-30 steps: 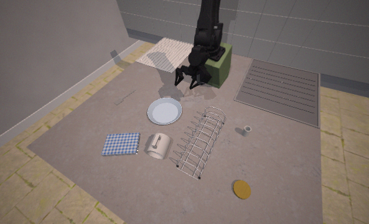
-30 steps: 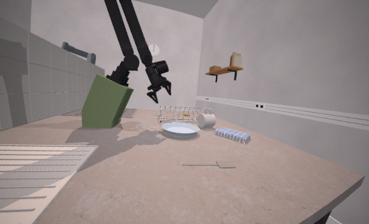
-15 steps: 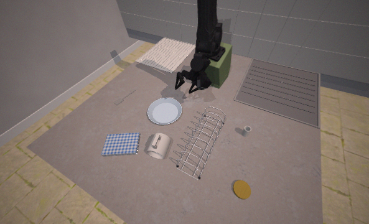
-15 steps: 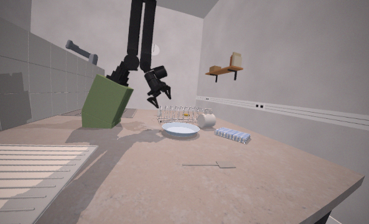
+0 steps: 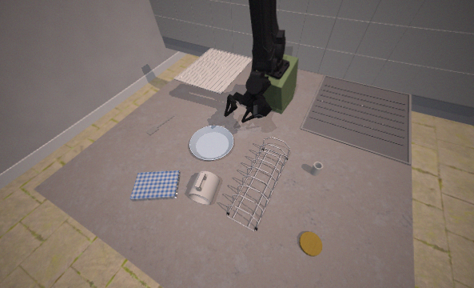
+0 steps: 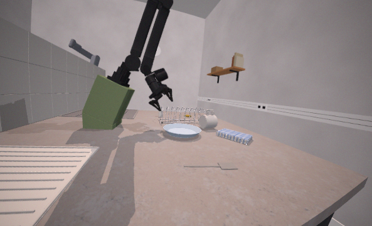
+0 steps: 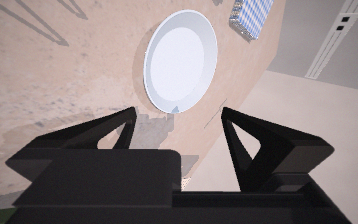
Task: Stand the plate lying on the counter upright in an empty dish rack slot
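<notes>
Now: the pale blue plate 12 cm below my hand, 10 cm ahead of it and 6 cm to the right of it. Also, from my hand: grey drain mat (52 cm behind, 38 cm to the left, 14 cm below); disc (47 cm to the left, 20 cm ahead, 13 cm below); small white cup (37 cm to the left, 12 cm below, 6 cm behind).
</notes>
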